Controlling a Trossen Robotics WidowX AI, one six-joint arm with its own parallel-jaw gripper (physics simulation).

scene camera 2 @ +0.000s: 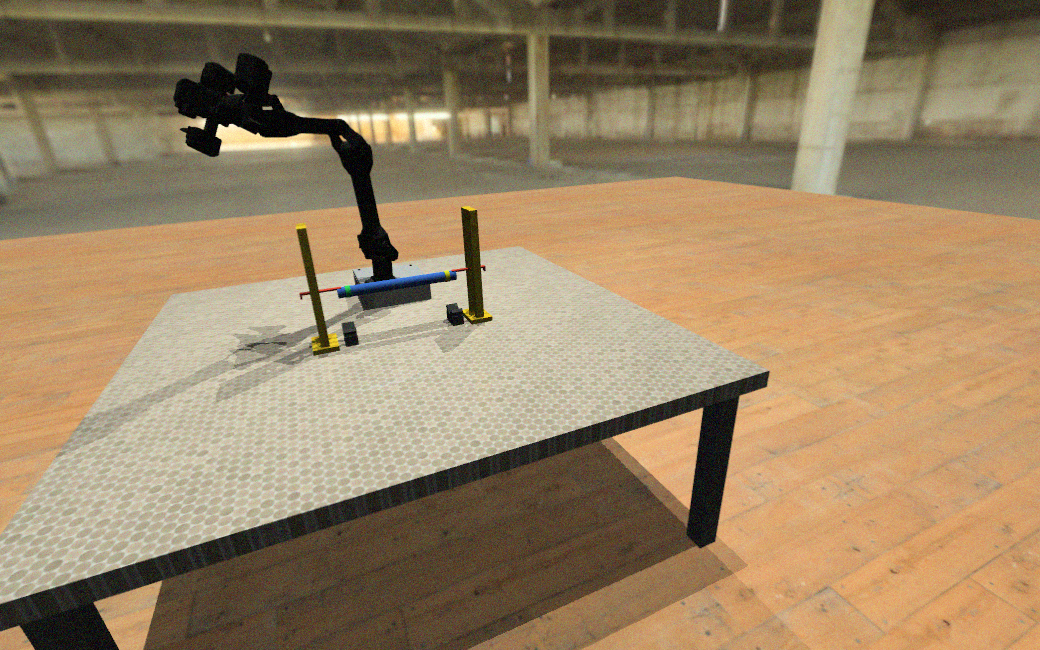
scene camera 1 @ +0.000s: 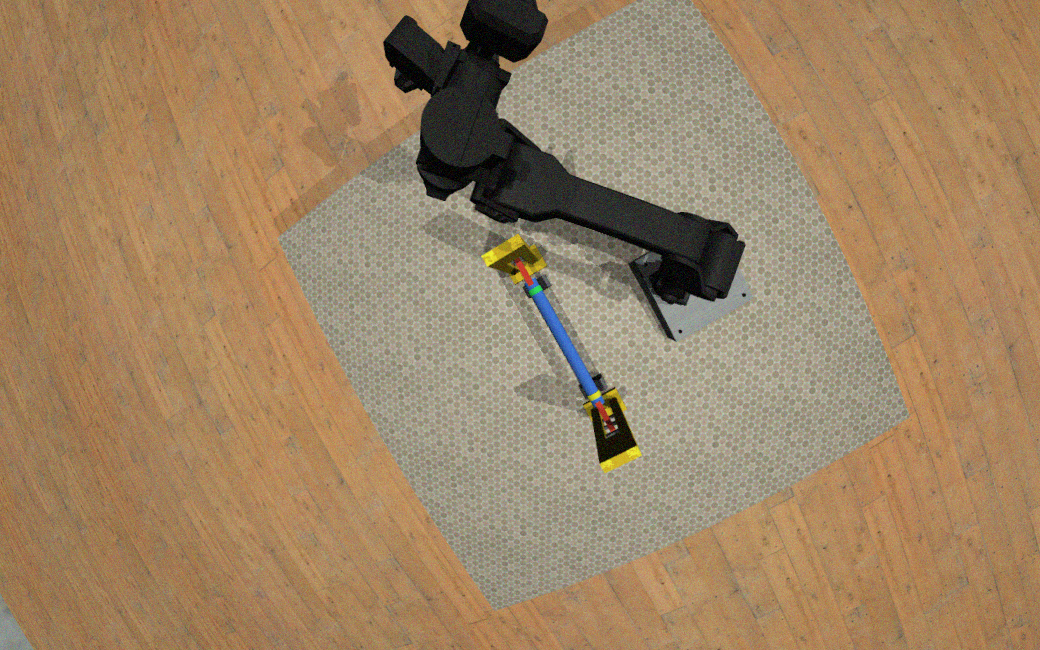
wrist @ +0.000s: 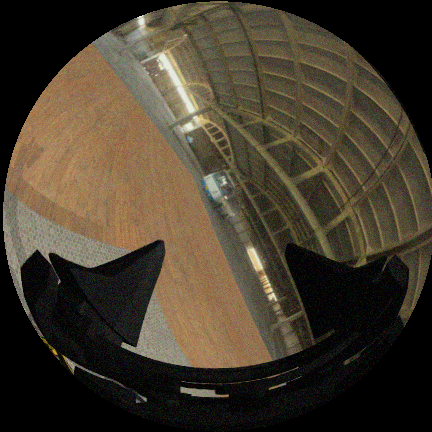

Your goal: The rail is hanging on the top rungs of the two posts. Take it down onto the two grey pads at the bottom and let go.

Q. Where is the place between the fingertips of my gripper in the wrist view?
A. At 227,249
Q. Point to a yellow post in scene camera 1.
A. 502,257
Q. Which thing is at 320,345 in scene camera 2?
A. A yellow post.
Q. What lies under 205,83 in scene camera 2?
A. My gripper.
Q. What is my gripper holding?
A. Nothing.
